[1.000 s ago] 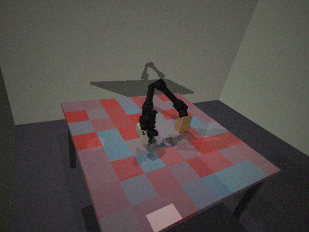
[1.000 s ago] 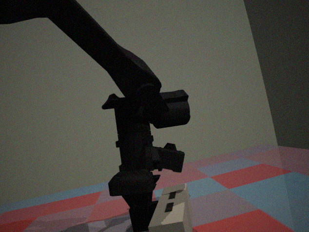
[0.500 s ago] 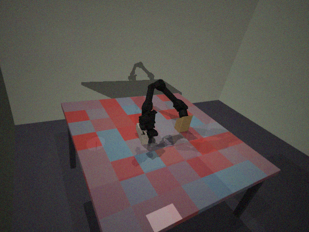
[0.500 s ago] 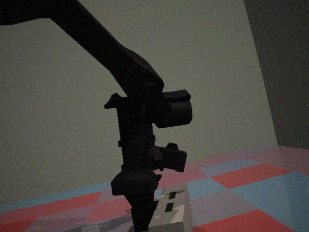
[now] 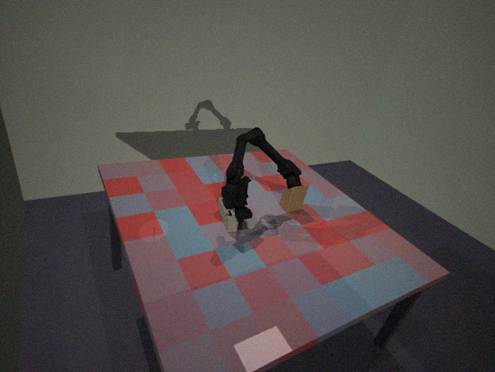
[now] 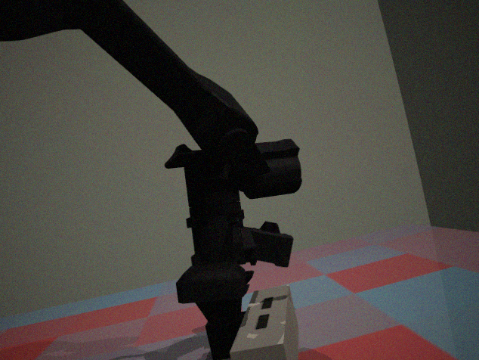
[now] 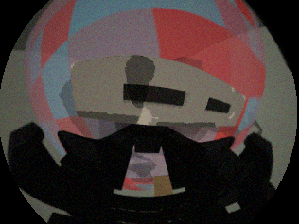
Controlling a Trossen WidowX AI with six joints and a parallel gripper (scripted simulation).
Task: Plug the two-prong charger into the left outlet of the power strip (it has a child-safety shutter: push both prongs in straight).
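My gripper tip is now 20 mm short of the black two-prong charger and 10 mm below it.
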